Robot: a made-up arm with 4 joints.
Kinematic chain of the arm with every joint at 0, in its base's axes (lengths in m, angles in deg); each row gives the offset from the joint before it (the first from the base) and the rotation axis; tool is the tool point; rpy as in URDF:
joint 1: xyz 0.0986 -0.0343 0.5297 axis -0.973 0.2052 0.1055
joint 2: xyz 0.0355 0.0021 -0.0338 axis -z
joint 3: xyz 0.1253 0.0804 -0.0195 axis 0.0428 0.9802 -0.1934
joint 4: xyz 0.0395 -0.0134 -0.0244 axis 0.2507 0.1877 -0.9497
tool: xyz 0.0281 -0.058 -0.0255 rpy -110.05 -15.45 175
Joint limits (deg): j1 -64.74..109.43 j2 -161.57..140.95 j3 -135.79..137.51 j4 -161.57..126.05
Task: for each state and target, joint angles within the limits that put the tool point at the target. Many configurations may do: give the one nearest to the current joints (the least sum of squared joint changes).
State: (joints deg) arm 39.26 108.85 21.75 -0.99
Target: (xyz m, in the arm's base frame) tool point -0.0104 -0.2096 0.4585
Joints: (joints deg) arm 11.74 139.98 10.93 -33.53
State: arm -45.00 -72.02 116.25 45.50
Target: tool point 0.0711 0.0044 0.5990
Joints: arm -60.74 -90.73 137.51 73.00
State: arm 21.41 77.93 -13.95 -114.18
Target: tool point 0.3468 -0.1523 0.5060
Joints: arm 19.63 62.00 -24.50 -127.68
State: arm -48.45 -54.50 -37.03 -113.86
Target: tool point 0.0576 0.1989 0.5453
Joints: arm -13.89 -77.52 -29.35 -123.89
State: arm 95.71 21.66 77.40 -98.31
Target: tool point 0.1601 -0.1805 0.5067
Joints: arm 109.43 13.59 116.12 -51.29
